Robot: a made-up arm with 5 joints. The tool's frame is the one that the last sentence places.
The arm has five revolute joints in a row. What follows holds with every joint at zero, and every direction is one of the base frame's.
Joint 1 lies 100 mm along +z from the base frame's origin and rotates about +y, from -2.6 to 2.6 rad.
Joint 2 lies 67 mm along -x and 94 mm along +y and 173 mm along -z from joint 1 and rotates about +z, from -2.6 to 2.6 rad.
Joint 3 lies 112 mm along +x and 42 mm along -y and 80 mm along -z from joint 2 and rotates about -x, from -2.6 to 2.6 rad.
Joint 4 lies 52 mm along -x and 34 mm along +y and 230 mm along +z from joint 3 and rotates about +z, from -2.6 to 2.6 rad.
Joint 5 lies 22 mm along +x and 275 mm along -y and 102 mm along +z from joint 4 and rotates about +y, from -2.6 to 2.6 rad.
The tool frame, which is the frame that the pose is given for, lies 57 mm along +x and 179 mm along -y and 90 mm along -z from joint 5; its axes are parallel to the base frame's.
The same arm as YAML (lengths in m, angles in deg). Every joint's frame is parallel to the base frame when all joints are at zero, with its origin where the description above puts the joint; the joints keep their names.
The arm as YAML. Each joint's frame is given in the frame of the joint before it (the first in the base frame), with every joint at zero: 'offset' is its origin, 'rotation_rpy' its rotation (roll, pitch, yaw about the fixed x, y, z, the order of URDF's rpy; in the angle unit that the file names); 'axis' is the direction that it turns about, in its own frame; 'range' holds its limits. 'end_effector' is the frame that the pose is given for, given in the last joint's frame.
length_unit: m
angle_unit: deg
chain:
  - id: joint 1
    offset: [0.0, 0.0, 0.1]
    rotation_rpy: [0.0, 0.0, 0.0]
    axis: [0.0, 1.0, 0.0]
    range: [-148.97, 148.97]
  - id: joint 2
    offset: [-0.067, 0.094, -0.173]
    rotation_rpy: [0.0, 0.0, 0.0]
    axis: [0.0, 0.0, 1.0]
    range: [-148.97, 148.97]
  - id: joint 3
    offset: [0.112, -0.042, -0.08]
    rotation_rpy: [0.0, 0.0, 0.0]
    axis: [-1.0, 0.0, 0.0]
    range: [-148.97, 148.97]
  - id: joint 4
    offset: [-0.052, 0.034, 0.23]
    rotation_rpy: [0.0, 0.0, 0.0]
    axis: [0.0, 0.0, 1.0]
    range: [-148.97, 148.97]
  - id: joint 5
    offset: [0.022, -0.275, 0.102]
    rotation_rpy: [0.0, 0.0, 0.0]
    axis: [0.0, 1.0, 0.0]
    range: [-148.97, 148.97]
end_effector:
  offset: [0.057, -0.179, -0.09]
  rotation_rpy: [0.0, 0.0, 0.0]

